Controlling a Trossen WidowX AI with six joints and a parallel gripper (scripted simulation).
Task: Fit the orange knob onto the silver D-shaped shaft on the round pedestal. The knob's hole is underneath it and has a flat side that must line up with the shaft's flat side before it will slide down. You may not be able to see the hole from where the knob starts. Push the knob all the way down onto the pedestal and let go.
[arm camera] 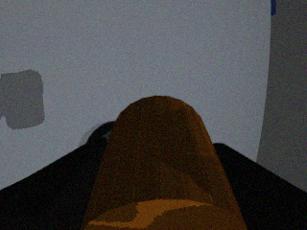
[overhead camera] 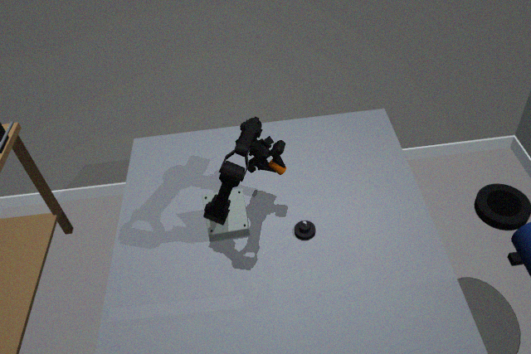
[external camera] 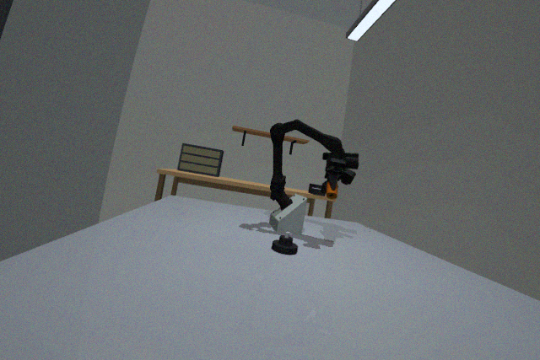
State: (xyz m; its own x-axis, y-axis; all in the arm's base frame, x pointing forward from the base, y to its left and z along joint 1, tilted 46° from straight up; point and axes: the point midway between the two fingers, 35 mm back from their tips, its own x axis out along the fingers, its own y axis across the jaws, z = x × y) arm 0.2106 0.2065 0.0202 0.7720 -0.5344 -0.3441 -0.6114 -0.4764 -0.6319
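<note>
Now: gripper tip 2 cm past the orange knob and 3 cm below it. The rest, counted from my gripper tip: round black pedestal 8 cm ahead, 16 cm to the right, 17 cm below.
</note>
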